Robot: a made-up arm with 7 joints. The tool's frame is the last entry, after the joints. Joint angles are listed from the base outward.
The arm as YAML. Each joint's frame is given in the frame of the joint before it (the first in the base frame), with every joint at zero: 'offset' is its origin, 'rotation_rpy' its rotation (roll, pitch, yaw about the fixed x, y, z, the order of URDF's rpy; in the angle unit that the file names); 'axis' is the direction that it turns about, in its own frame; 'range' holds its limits. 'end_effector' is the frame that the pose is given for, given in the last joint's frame.
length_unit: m
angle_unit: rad
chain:
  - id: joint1
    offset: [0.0, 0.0, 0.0]
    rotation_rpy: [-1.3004, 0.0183, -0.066]
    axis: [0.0, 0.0, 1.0]
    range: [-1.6, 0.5]
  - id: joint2
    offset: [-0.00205, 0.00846, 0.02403]
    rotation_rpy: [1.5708, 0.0, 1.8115]
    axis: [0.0, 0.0, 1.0]
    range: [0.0, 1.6]
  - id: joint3
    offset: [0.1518, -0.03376, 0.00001]
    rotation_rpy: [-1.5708, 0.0, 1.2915]
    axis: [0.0, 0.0, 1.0]
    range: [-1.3, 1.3]
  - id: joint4
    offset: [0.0, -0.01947, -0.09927]
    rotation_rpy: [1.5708, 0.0, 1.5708]
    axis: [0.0, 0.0, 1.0]
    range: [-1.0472, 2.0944]
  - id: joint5
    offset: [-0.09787, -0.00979, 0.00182]
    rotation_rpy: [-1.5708, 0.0, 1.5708]
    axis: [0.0, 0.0, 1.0]
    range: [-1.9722, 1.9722]
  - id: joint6
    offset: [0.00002, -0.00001, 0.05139]
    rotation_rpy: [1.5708, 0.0, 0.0]
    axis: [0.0, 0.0, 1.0]
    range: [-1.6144, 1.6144]
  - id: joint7
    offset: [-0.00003, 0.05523, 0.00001]
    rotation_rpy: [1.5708, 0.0, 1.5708]
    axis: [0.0, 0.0, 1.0]
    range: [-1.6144, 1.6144]
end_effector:
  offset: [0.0, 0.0, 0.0]
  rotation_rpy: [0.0, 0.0, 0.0]
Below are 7 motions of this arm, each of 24 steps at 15 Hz.
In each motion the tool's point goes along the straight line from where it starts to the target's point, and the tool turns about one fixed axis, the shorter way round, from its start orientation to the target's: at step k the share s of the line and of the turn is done. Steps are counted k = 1, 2, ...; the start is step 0. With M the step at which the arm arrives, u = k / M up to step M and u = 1 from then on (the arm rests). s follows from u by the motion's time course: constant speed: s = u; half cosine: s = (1 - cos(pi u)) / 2; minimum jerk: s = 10 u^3 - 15 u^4 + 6 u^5.
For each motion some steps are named. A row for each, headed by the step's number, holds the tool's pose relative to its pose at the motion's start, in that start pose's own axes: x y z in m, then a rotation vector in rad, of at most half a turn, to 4 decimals.
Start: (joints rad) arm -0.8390 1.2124 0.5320 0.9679 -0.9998 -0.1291 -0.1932
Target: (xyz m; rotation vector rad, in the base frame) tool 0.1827 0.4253 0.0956 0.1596 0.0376 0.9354
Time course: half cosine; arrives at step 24
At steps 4, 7, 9, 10, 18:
4: 0.0013 -0.0003 0.0064 0.0447 0.0282 0.0153
7: 0.0037 -0.0009 0.0188 0.1305 0.0822 0.0447
9: 0.0058 -0.0014 0.0296 0.2059 0.1297 0.0705
10: 0.0070 -0.0017 0.0355 0.2472 0.1557 0.0847
18: 0.0160 -0.0040 0.0818 0.5694 0.3587 0.1950

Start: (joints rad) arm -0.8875 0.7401 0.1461 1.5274 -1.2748 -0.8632 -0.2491
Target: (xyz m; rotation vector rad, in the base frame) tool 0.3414 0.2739 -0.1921 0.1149 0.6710 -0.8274
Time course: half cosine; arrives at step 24
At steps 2, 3, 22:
2: 0.0001 -0.0015 -0.0005 0.0091 0.0209 -0.0284
3: 0.0003 -0.0033 -0.0010 0.0202 0.0466 -0.0635
22: 0.0066 -0.0853 -0.0264 0.5227 1.2039 -1.6392

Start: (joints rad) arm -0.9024 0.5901 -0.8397 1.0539 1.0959 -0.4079 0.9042
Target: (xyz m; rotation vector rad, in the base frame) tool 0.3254 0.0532 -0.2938 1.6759 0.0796 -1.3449
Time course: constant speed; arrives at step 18
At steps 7, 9, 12, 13, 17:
7: 0.0183 0.0016 0.0226 -0.1023 -0.0832 -0.3723
9: 0.0235 0.0020 0.0290 -0.1315 -0.1069 -0.4786
12: 0.0314 0.0027 0.0387 -0.1753 -0.1426 -0.6382
13: 0.0340 0.0029 0.0419 -0.1899 -0.1545 -0.6914
17: 0.0445 0.0038 0.0548 -0.2484 -0.2020 -0.9041

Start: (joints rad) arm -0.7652 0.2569 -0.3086 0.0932 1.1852 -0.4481 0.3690
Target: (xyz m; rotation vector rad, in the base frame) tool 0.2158 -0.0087 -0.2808 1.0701 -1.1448 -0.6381
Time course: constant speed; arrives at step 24
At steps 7, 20, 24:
7: -0.0384 -0.0129 0.0216 -0.0890 -0.0492 -0.0560
20: -0.1096 -0.0370 0.0617 -0.2543 -0.1406 -0.1599
24: -0.1316 -0.0444 0.0740 -0.3052 -0.1687 -0.1919

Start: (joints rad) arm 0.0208 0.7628 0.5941 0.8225 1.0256 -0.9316 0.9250
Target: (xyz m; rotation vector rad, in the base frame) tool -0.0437 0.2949 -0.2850 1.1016 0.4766 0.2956
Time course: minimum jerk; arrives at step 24
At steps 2, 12, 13, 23, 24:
2: -0.0006 0.0001 0.0001 -0.0009 0.0026 -0.0026
12: -0.0627 0.0123 0.0140 -0.0893 0.2570 -0.2547
13: -0.0725 0.0142 0.0162 -0.1032 0.2970 -0.2943
23: -0.1254 0.0246 0.0280 -0.1786 0.5137 -0.5090
24: -0.1255 0.0246 0.0280 -0.1787 0.5140 -0.5093

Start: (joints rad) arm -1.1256 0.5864 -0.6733 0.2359 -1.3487 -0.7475 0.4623
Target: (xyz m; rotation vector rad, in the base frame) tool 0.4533 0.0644 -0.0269 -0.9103 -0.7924 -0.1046
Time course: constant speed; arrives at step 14
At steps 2, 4, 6, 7, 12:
2: 0.0137 0.0047 0.0014 -0.0139 -0.0323 -0.0118
4: 0.0273 0.0094 0.0029 -0.0278 -0.0646 -0.0235
6: 0.0410 0.0140 0.0043 -0.0416 -0.0969 -0.0353
7: 0.0478 0.0164 0.0050 -0.0486 -0.1131 -0.0411
12: 0.0819 0.0281 0.0086 -0.0833 -0.1938 -0.0705

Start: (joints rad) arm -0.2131 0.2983 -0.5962 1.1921 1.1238 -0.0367 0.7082
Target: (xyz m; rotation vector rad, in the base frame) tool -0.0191 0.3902 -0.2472 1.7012 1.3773 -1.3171
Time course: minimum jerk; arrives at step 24
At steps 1, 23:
1: -0.0001 0.0000 -0.0002 0.0001 0.0001 -0.0007
23: -0.2194 0.0617 -0.2650 0.2164 0.2173 -1.0741

